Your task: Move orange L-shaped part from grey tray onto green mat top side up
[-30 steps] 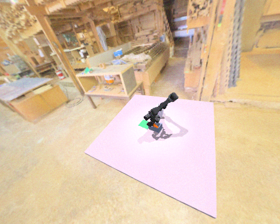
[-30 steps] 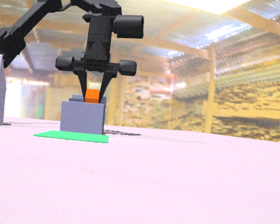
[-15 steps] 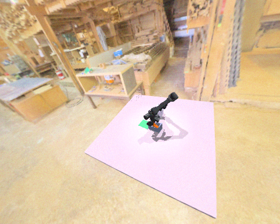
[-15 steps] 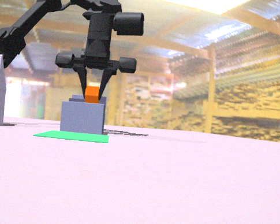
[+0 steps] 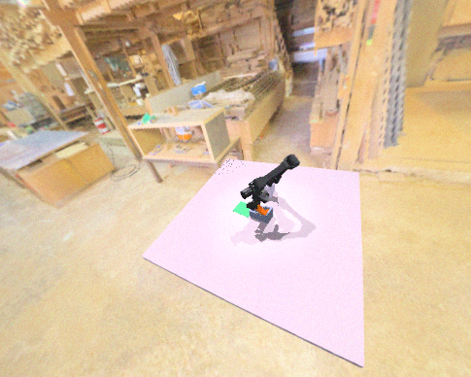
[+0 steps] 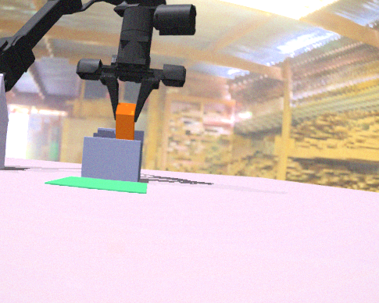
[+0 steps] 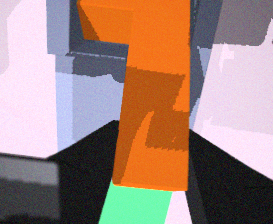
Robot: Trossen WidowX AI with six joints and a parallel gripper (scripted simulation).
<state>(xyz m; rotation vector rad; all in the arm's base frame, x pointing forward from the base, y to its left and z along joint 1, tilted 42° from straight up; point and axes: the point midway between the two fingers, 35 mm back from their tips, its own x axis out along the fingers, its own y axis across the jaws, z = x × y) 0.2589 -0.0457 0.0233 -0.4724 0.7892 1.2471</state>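
My gripper tip is 130 mm to the left of the green mat, 110 mm above it and 50 mm past it. The rest, counted from my gripper tip: orange L-shaped part (40 mm to the left, 30 mm below, 10 mm behind).
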